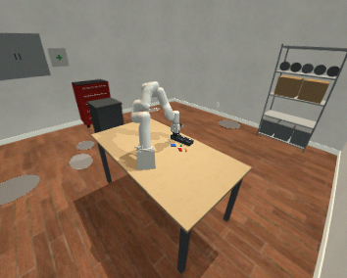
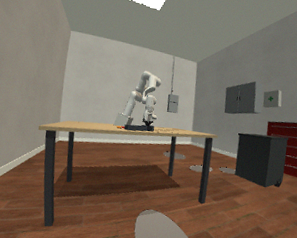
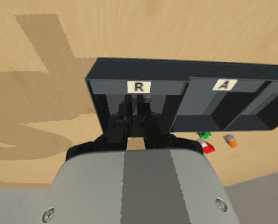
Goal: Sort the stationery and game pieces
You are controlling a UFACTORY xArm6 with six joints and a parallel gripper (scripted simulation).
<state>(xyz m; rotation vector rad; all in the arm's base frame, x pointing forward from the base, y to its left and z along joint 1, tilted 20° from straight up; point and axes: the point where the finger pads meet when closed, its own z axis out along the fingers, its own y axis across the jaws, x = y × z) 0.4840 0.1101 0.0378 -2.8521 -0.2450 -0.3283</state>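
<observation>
The green die is 15 cm to the right of my hand, 7 cm behind it and 3 cm below it. From my hand the other things lie so: red horseshoe magnet (19 cm to the right, 12 cm behind, 3 cm below); then white piece (10 cm behind, 3 cm below, 1 cm to the left); then blue block (12 cm behind, 10 cm to the right, 3 cm below).
</observation>
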